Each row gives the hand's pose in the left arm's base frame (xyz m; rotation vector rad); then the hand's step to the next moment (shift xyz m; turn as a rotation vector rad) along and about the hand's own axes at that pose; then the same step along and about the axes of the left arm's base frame.
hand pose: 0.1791 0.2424 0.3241 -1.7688 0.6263 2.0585
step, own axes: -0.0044 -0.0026 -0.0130 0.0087 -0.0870 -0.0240
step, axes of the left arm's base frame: 0.0129 -0.0048 0.0025 0.0651 0.0598 -0.0202
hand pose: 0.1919 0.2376 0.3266 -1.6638 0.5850 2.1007
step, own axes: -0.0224 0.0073 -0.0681 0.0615 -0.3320 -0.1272
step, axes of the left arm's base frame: 0.0560 -0.0446 0.0084 0.2711 0.2101 -0.1122
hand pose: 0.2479 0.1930 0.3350 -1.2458 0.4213 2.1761
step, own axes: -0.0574 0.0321 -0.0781 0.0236 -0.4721 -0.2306
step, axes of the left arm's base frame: 0.0545 -0.0859 0.0088 0.4437 0.2507 -0.1301
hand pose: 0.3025 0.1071 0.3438 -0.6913 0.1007 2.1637
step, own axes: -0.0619 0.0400 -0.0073 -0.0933 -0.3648 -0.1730
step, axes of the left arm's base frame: 0.0039 -0.0715 0.0189 0.3956 0.1168 -0.0392
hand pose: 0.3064 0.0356 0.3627 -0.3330 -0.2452 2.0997
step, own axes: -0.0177 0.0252 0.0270 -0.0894 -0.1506 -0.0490
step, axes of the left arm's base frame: -0.0202 -0.0293 0.0202 0.1814 0.0038 0.0120
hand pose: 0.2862 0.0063 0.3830 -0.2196 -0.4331 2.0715
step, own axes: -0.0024 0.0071 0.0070 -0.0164 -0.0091 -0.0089
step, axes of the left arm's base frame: -0.0067 -0.0069 0.0036 0.0185 -0.0079 -0.0050
